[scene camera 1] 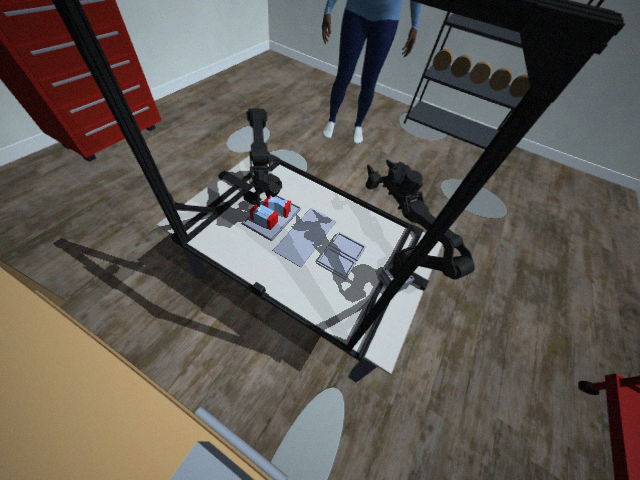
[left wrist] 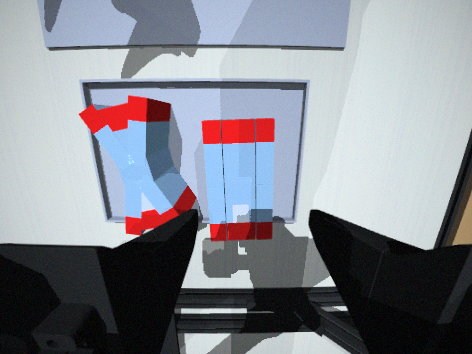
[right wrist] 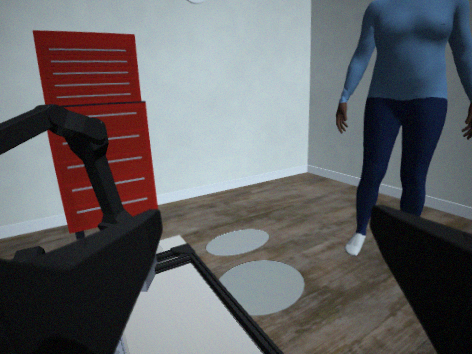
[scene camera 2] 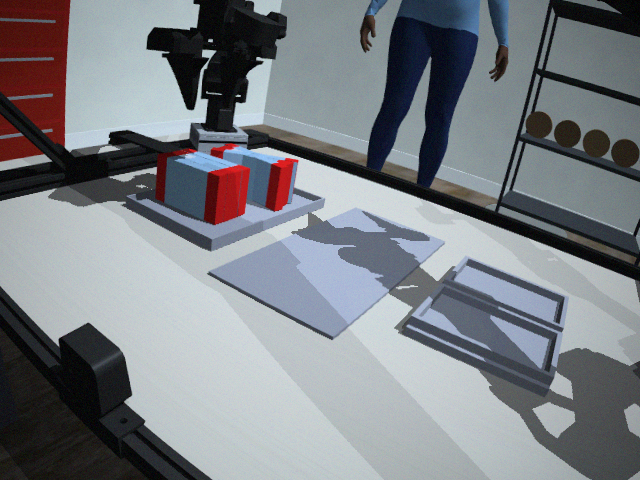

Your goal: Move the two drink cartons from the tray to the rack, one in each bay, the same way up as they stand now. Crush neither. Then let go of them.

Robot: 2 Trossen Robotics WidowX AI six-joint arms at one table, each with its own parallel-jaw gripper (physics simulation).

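Pixels of known places: left gripper, between the fingertips: (scene camera 1: pixel 263 202) (left wrist: pixel 253 216) (scene camera 2: pixel 209 108); right gripper, between the fingertips: (scene camera 1: pixel 377 162) (right wrist: pixel 265 218); left arm's base, origin of its link: (scene camera 2: pixel 218 128).
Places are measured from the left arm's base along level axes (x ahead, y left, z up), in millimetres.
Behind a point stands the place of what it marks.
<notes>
Two blue drink cartons with red ends are on the grey tray (scene camera 1: pixel 271 237) @[x 417, y -102, z -50 mm] (scene camera 2: pixel 237 238) @[x 409, y -68, z -52 mm] (left wrist: pixel 200 84) @[x 365, y -7, z -50 mm]. The nearer carton (scene camera 1: pixel 264 217) @[x 341, y -106, z 18 mm] (scene camera 2: pixel 186 186) @[x 325, y -121, z -12 mm] (left wrist: pixel 240 175) @[x 314, y -92, z 18 mm] looks straight-sided. The farther carton (scene camera 1: pixel 277 206) @[x 276, y -14, z -6 mm] (scene camera 2: pixel 258 173) @[x 289, y -6, z -4 mm] (left wrist: pixel 137 160) @[x 275, y -4, z 18 mm] looks pinched at its middle, with splayed ends. The grey rack (scene camera 1: pixel 330 268) @[x 689, y 79, z -39 mm] (scene camera 2: pixel 480 352) @[x 695, y 85, z -42 mm] has two empty bays. My left gripper (scene camera 1: pixel 255 199) @[x 314, y -98, z 94 mm] (scene camera 2: pixel 203 103) @[x 314, y -98, z 94 mm] (left wrist: pixel 253 216) @[x 314, y -98, z 94 mm] is open, above and behind the cartons, touching neither; the nearer carton shows between its fingers in the left wrist view. My right gripper (scene camera 1: pixel 378 167) @[x 513, y 320, z 363 mm] (right wrist: pixel 265 218) @[x 513, y 320, z 363 mm] is open, raised away from both cartons.
A flat grey plate (scene camera 1: pixel 297 248) (scene camera 2: pixel 289 289) (left wrist: pixel 280 25) lies between tray and rack. A black frame edges the table, with a dark block (scene camera 2: pixel 95 369) @[x 687, y -248, z -4 mm] on its near rail. A person (scene camera 1: pixel 364 56) (scene camera 2: pixel 434 77) (right wrist: pixel 407 90) stands beyond the table.
</notes>
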